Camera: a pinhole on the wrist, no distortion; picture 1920 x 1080 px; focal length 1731.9 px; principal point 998.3 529.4 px. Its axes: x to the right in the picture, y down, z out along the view. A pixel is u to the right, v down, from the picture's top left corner.
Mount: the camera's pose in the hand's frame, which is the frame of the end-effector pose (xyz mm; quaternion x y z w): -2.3 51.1 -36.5 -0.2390 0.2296 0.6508 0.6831
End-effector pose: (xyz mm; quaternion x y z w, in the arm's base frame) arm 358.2 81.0 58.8 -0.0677 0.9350 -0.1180 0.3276
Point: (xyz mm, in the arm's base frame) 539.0 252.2 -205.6
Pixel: 687.5 592.5
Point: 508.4 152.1 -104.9
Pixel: 131.4 735.3
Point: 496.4 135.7 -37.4
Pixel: outside the picture
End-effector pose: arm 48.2 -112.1 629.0 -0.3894 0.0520 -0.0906 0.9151
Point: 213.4 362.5 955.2
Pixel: outside the picture
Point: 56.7 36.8 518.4
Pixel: 1776.6 796.5
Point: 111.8 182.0 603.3
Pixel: 936.4 504.6
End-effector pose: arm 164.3 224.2 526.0 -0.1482 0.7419 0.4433 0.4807
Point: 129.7 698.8 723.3
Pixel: 1113.0 710.7
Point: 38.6 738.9 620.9
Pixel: 1220.7 238.9
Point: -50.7 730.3 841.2
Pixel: 1777.0 740.4
